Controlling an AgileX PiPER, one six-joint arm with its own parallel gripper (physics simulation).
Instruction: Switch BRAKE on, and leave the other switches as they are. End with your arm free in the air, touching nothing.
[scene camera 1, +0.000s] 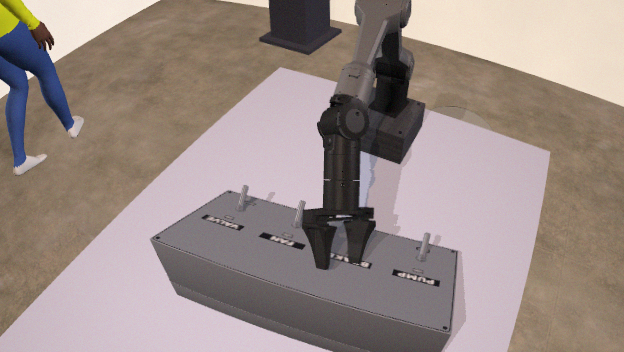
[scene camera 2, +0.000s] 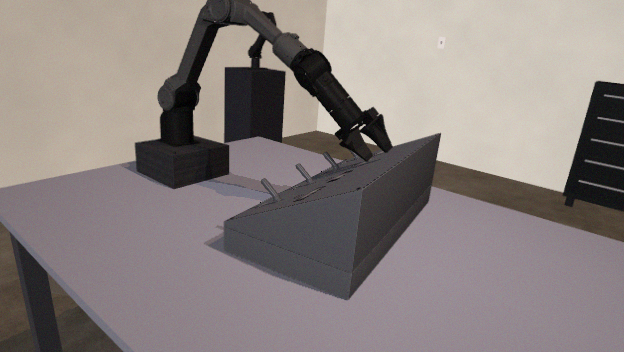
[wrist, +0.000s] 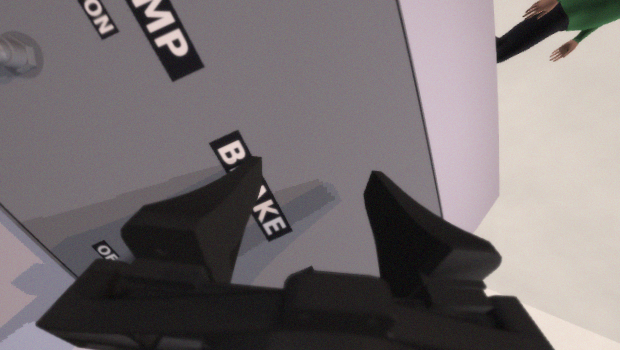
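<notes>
The grey sloped console (scene camera 1: 240, 265) (scene camera 2: 295, 240) (wrist: 320, 100) carries levers marked VALVE, FAN, BRAKE and PUMP. The BRAKE lever (scene camera 2: 330, 160) leans toward the arm's base, its OFF side, in scene camera 2; the gripper hides it in the other views. The VALVE lever (scene camera 1: 243, 198) (scene camera 2: 270, 190) and FAN lever (scene camera 1: 299, 214) (scene camera 2: 303, 173) lean the same way. The PUMP lever (scene camera 1: 424, 246) shows in part in the wrist view (wrist: 17, 55). My gripper (scene camera 1: 339, 265) (scene camera 2: 379, 154) (wrist: 315, 176) is open, its tips low over the BRAKE label (wrist: 272, 220). Whether they touch the panel is unclear.
The console stands on a pale table (scene camera 1: 270, 125) (scene camera 2: 175, 250). The arm's dark base block (scene camera 1: 395, 135) (scene camera 2: 180, 162) stands on the console's low side. A person (scene camera 1: 35, 75) is at the left in scene camera 1. A dark drawer cabinet (scene camera 2: 602, 150) stands at the far right.
</notes>
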